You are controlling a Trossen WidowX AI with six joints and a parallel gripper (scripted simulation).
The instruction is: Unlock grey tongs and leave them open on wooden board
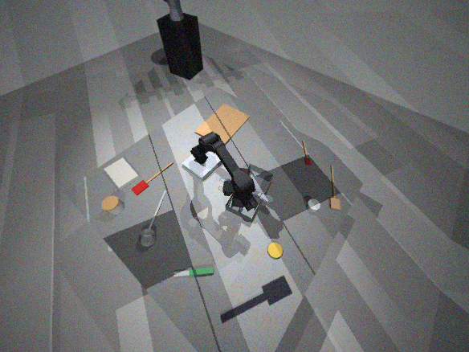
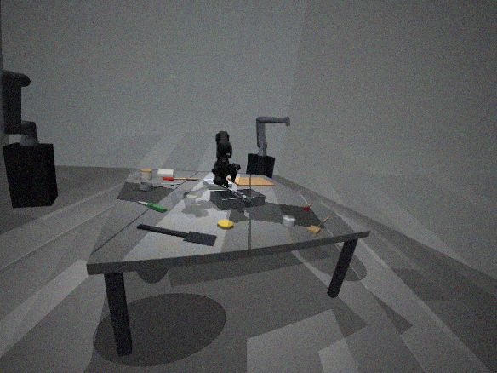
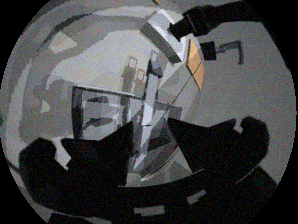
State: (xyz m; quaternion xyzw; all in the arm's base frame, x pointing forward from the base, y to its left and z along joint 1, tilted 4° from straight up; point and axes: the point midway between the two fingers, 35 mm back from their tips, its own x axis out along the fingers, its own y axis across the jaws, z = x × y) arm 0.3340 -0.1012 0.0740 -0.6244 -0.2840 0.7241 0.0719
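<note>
My gripper tip is now 40 mm short of the roasting tin, 40 mm to the right of it and 70 mm above it. Round my gripper tip: yellow disc (290 mm ahead, 180 mm to the right, 90 mm below); then wooden board (380 mm behind, 440 mm to the left, 90 mm below); then black spatula (310 mm ahead, 390 mm to the right, 100 mm below).
</note>
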